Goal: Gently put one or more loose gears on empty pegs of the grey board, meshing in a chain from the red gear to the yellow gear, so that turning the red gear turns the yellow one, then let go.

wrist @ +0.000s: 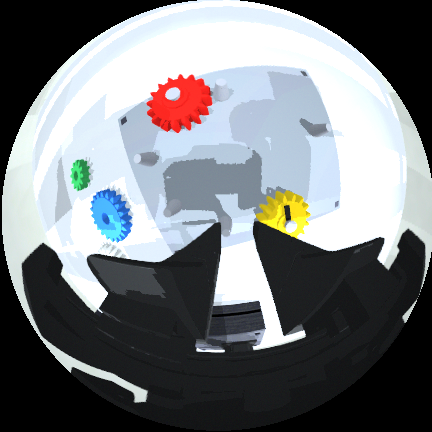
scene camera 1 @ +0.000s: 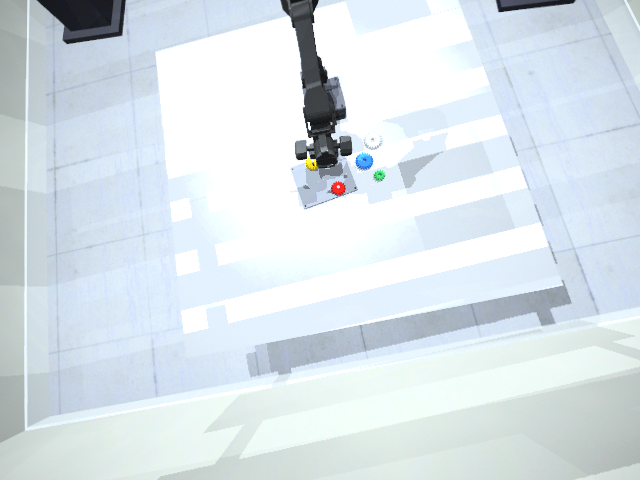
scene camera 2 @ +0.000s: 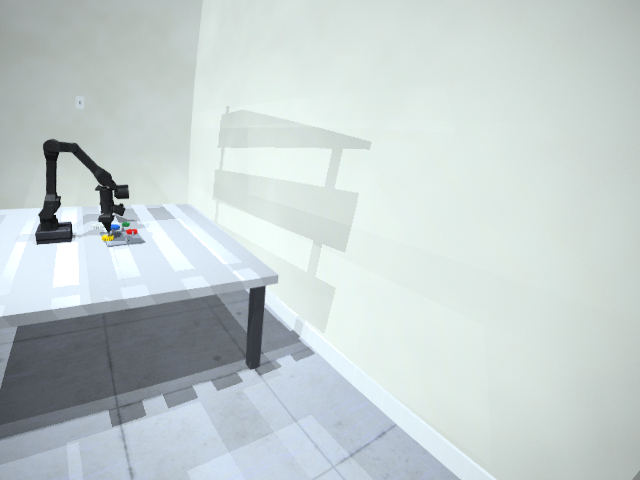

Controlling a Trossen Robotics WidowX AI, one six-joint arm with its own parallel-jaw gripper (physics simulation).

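Places are measured from the arm's base along level axes (x ahead, y left, z up), in millimetres.
Pixels of known places: gripper, fingertip midpoint: (wrist: 236, 227) (scene camera 2: 109, 231); arm's base, origin of the base link: (wrist: 237, 344) (scene camera 2: 49, 228).
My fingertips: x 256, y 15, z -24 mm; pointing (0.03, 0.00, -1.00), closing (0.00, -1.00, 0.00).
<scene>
Ahead of a thing's pixels: the offset from my fingertips to its middle. Level surfaces: height alone.
The grey board @[dx +53, dy -12, dz -17 mm] (scene camera 1: 316, 198) (scene camera 2: 135, 241) (wrist: 287, 92) carries the red gear @[dx +104, dy +42, dz -16 mm] (scene camera 1: 338, 188) (scene camera 2: 131, 231) (wrist: 182, 110) on a peg at one side and the yellow gear @[dx -3, dy -47, dz -15 mm] (scene camera 1: 311, 164) (scene camera 2: 107, 238) (wrist: 277, 209) on a peg across from it. Several bare pegs stand between and around them. The loose blue gear @[dx +4, dy +145, dz -24 mm] (scene camera 1: 364, 161) (scene camera 2: 114, 226) (wrist: 111, 216), green gear @[dx +65, dy +196, dz -24 mm] (scene camera 1: 379, 175) (scene camera 2: 125, 224) (wrist: 80, 175) and white gear @[dx -75, dy +183, dz -24 mm] (scene camera 1: 372, 140) (scene camera 2: 97, 226) (wrist: 111, 249) lie beside the board. My gripper (scene camera 2: 109, 231) (wrist: 236, 227) is partly open and empty, low over the board's edge beside the yellow gear. The arm hides its fingertips in scene camera 1.
The arm's dark base (scene camera 2: 53, 233) stands on the white table @[dz -32 mm] (scene camera 1: 248, 299) (scene camera 2: 170, 232), behind the board. In the wrist view, one bare peg @[dx -6, dy +8, dz -14 mm] (wrist: 226, 225) shows close to the left fingertip and another bare peg @[dx +12, dy +54, dz -14 mm] (wrist: 173, 207) farther left.
</scene>
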